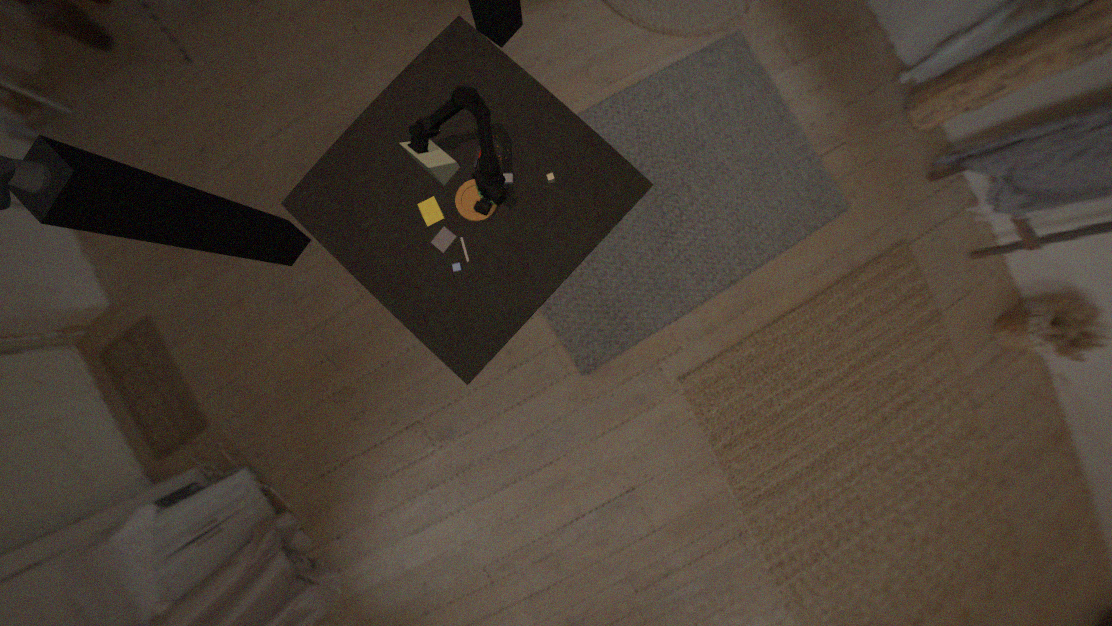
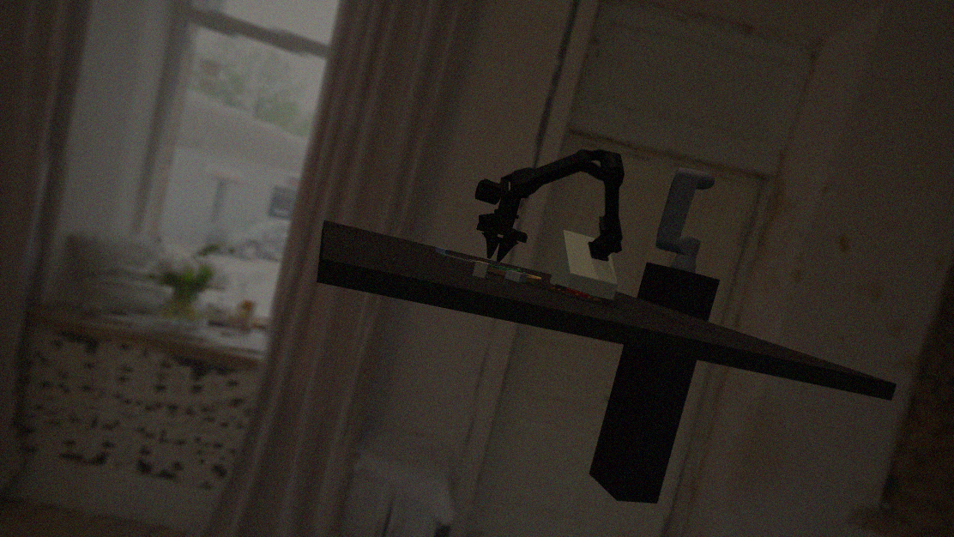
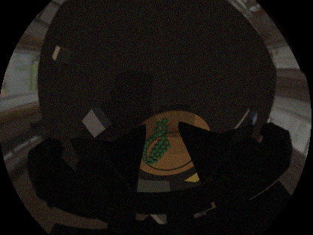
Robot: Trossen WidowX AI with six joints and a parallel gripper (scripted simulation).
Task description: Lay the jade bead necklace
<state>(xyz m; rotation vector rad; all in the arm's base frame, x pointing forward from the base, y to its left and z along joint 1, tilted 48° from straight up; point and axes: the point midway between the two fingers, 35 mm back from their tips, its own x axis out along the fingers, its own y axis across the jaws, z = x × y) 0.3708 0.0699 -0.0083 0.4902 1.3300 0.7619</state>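
Now: the round bead board 80 mm behind my gripper tip, 40 mm to the right of it and 30 mm below it. The rest, counted from my gripper tip: white stick (260 mm to the right, 30 mm below, 20 mm ahead); grey-white block (130 mm to the left, 20 mm below, 20 mm behind); red item (210 mm behind, 140 mm to the left, 30 mm below).
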